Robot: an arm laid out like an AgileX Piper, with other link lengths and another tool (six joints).
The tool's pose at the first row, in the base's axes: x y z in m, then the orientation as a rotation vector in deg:
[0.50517 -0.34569 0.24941 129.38 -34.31 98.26]
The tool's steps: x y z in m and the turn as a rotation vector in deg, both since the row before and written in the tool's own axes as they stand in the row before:
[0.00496 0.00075 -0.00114 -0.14 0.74 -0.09]
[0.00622 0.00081 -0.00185 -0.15 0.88 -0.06]
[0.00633 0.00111 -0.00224 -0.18 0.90 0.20]
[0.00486 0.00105 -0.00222 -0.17 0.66 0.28]
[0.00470 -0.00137 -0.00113 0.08 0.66 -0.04]
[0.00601 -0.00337 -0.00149 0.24 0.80 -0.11]
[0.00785 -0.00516 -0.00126 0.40 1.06 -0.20]
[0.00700 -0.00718 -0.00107 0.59 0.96 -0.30]
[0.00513 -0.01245 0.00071 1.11 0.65 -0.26]
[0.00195 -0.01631 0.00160 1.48 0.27 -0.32]
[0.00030 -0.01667 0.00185 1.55 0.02 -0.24]
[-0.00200 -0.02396 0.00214 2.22 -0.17 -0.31]
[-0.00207 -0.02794 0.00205 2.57 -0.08 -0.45]
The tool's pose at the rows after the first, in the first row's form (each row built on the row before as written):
[0.50497 -0.34673 0.25444 128.54 -34.14 98.88]
[0.50434 -0.34769 0.26088 127.56 -33.99 99.64]
[0.50318 -0.34870 0.26751 126.55 -34.17 100.52]
[0.50168 -0.34940 0.27270 125.79 -34.49 101.20]
[0.50217 -0.34842 0.27760 125.17 -34.23 101.89]
[0.50346 -0.34568 0.28397 124.50 -33.74 102.79]
[0.50598 -0.34167 0.29218 123.65 -32.95 104.00]
[0.50931 -0.33574 0.29962 123.01 -31.92 105.17]
[0.51618 -0.32555 0.30516 123.01 -30.58 106.40]
[0.52488 -0.31174 0.30761 123.62 -28.93 107.47]
[0.53338 -0.29730 0.30840 124.54 -27.35 108.37]
[0.54426 -0.27579 0.30721 126.05 -25.12 109.46]
[0.55557 -0.25010 0.30616 127.63 -22.36 110.77]

